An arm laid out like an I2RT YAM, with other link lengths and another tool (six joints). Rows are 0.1 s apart.
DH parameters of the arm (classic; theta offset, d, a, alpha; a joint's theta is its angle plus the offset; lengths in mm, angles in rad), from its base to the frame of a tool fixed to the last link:
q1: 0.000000 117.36 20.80 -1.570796
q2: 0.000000 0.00 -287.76 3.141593
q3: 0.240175 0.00 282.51 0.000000
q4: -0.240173 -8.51 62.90 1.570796
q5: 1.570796 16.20 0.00 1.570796
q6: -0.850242 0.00 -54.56 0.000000
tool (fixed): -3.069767 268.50 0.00 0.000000
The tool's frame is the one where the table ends.
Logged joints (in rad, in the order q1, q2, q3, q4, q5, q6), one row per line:
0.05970 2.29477 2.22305 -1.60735 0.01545 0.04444
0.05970 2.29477 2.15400 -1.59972 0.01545 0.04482
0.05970 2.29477 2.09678 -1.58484 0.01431 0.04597
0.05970 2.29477 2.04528 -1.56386 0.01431 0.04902
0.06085 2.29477 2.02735 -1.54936 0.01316 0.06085
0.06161 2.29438 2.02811 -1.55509 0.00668 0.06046
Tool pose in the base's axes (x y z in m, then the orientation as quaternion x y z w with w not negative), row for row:
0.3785 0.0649 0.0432 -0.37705 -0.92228 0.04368 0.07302
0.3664 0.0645 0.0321 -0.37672 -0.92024 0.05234 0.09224
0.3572 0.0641 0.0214 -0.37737 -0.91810 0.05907 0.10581
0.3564 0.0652 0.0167 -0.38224 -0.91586 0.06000 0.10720
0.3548 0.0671 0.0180 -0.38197 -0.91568 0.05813 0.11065
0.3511 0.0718 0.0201 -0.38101 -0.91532 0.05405 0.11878
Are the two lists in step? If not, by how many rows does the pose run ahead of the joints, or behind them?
The pose runs 1 row ahead of the joints: the pose in row i belongs to the joints in row i + 1.
